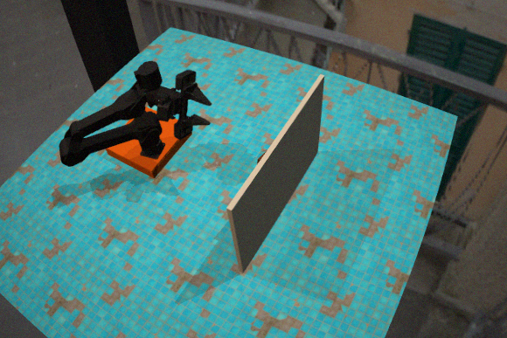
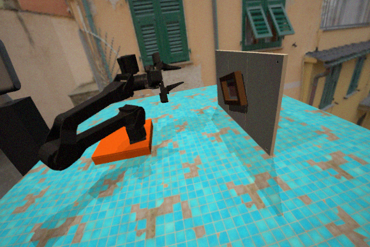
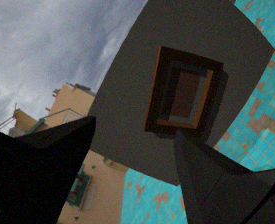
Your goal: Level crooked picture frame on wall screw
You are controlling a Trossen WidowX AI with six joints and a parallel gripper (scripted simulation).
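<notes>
My gripper tip is now 20 cm short of the brown picture frame, 6 cm to the left of it and 9 cm above it. Round my gripper tip: wall panel: 21 cm ahead, 6 cm to the right, 10 cm below.
</notes>
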